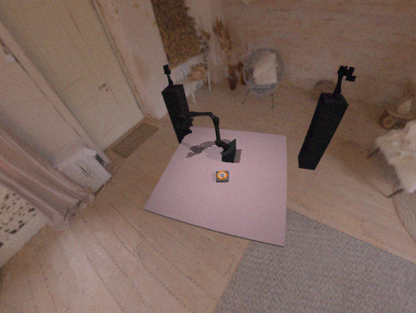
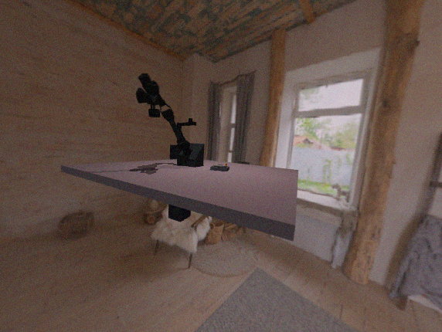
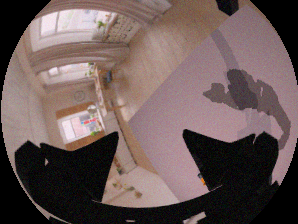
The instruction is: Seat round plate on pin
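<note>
Right now the base is 47 cm to the left of my gripper tip, 32 cm below it and 18 cm ahead of it.
</note>
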